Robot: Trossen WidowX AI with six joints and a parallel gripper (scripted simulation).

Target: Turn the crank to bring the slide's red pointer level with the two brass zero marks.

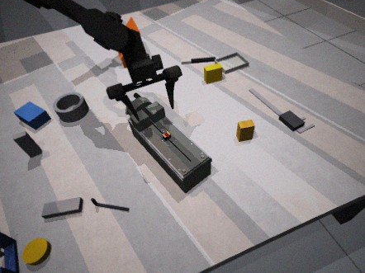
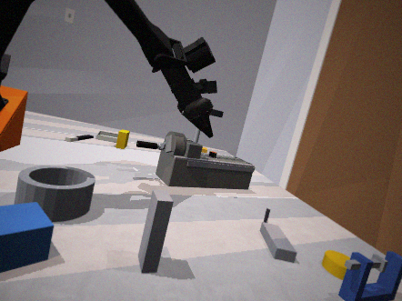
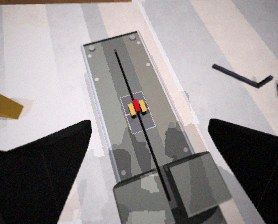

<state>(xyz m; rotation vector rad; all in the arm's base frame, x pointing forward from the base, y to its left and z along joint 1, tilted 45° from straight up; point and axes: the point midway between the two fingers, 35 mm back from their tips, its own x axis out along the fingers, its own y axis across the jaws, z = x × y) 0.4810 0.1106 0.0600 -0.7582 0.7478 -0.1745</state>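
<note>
Right now my gripper tip is 150 mm past the dark crank handle, 40 mm to the left of it and 60 mm above it. Round my gripper tip: black hex key: 140 mm ahead, 180 mm to the right, 130 mm below; yellow disc: 200 mm ahead, 320 mm to the right, 130 mm below; red pointer: 30 mm ahead, 10 mm to the left, 50 mm below.
</note>
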